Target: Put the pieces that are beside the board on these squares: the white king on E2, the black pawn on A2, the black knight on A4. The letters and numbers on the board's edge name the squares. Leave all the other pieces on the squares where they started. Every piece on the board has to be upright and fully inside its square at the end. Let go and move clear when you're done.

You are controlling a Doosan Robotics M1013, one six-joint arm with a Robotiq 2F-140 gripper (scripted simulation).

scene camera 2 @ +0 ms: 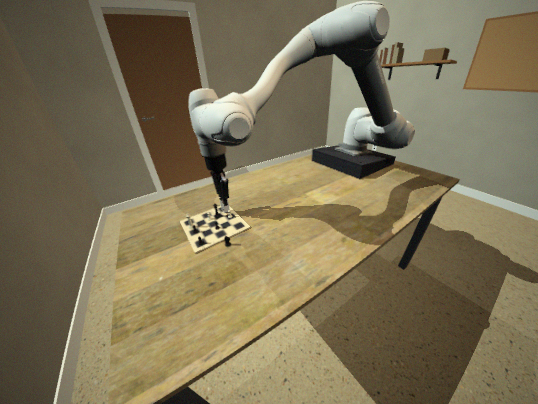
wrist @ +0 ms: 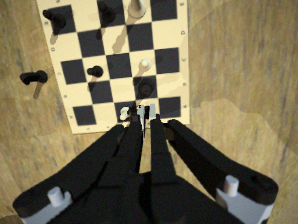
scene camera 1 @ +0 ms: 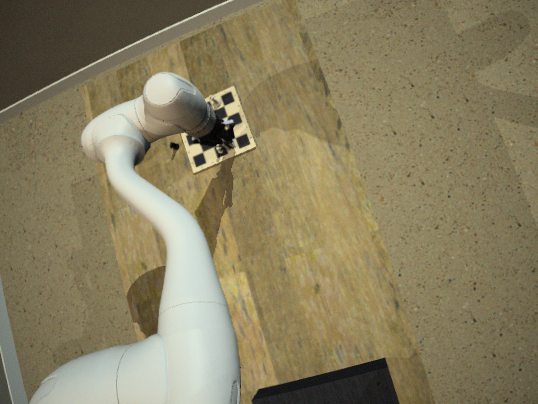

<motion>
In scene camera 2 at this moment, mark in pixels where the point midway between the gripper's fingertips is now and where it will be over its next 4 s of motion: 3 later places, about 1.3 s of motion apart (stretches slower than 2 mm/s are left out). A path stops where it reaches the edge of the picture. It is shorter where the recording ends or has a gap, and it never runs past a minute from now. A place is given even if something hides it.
My gripper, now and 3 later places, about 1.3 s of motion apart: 226,210; 223,198; 219,193; 222,221
</motion>
